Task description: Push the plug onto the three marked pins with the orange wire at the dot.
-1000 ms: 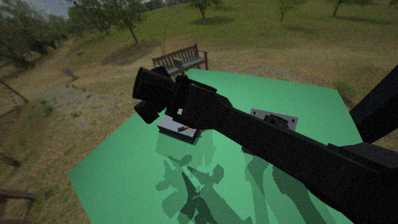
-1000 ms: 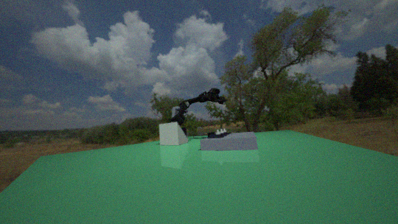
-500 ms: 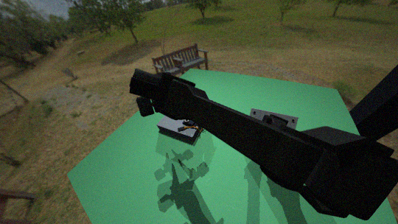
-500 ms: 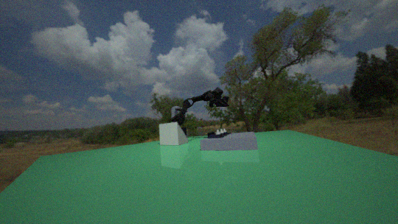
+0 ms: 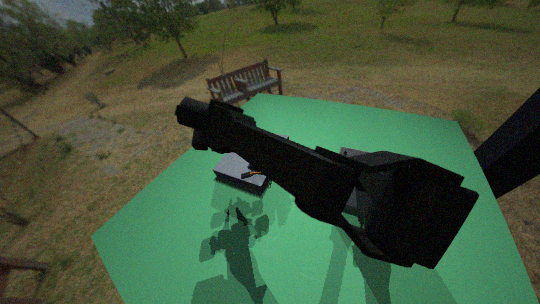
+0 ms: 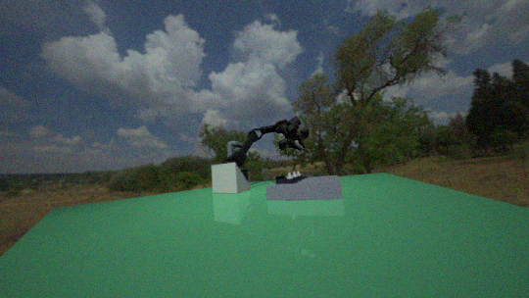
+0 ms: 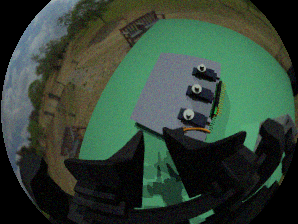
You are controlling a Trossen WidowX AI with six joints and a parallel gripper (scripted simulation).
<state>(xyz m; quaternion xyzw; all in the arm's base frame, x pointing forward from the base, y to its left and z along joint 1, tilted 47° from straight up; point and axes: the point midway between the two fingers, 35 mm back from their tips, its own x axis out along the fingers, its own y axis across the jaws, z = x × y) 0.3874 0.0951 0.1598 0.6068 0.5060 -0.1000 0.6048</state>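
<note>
Now: gripper tip 150 mm above the servo, 140 mm to the left of it and 20 mm past it. The rest, counted from my gripper tip: holder 170 mm below, 120 mm to the right, 90 mm ahead.
</note>
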